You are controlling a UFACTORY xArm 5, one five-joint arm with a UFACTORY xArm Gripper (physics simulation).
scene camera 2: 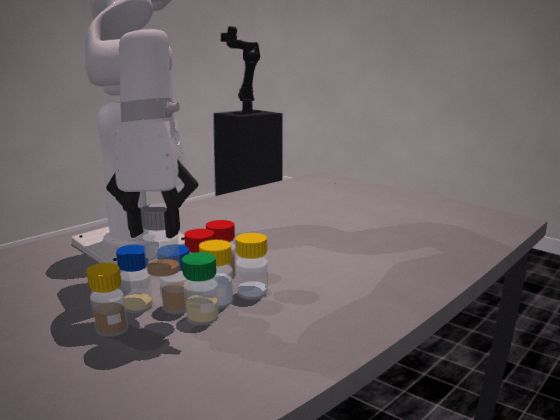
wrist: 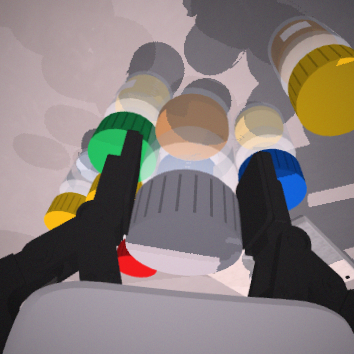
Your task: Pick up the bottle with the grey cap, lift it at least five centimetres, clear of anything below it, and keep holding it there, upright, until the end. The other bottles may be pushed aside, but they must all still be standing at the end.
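Frame: origin at the arm's base, x ahead, y left, z up, level; millimetres.
Where they show: gripper, fingertip midpoint: [scene camera 2: 154, 236] [wrist: 193, 160]; arm's base, link origin: [scene camera 2: 129, 237].
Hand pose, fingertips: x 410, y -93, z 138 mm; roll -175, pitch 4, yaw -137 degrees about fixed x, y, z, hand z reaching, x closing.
Observation:
Each offset is from my fingertips to the top centre of the thing. Level surfaces: height alone.
The bottle with the grey cap @(15 mm back, 15 mm left, 38 mm up) [scene camera 2: 154, 218] [wrist: 185, 225] hangs upright between the fingers, raised off the table, with brown contents in its clear body. My gripper [scene camera 2: 153, 231] [wrist: 193, 160] is shut on it, one black finger on each side of the cap. In the scene view its lower part overlaps a standing blue-capped bottle [scene camera 2: 177, 254]; the exact gap between them cannot be told. Another blue-capped bottle @(97 mm back, 8 mm right, 51 mm down) [scene camera 2: 131, 258] [wrist: 292, 185] and a green-capped bottle @(1 mm back, 72 mm left, 51 mm down) [scene camera 2: 199, 266] [wrist: 117, 145] stand nearby.
Yellow-capped bottles @(41 mm back, 78 mm right, 51 mm down) [scene camera 2: 104, 277] @(40 mm back, 123 mm left, 51 mm down) [scene camera 2: 215, 252] @(36 mm back, 193 mm left, 51 mm down) [scene camera 2: 251, 245] and red-capped bottles @(110 mm back, 129 mm left, 51 mm down) [scene camera 2: 199, 239] @(134 mm back, 186 mm left, 51 mm down) [scene camera 2: 220, 229] also stand on the table @(156 mm down) [scene camera 2: 380, 260]. The robot's base plate lies behind the group. A black pedestal [scene camera 2: 248, 150] with a small black arm stands beyond the table.

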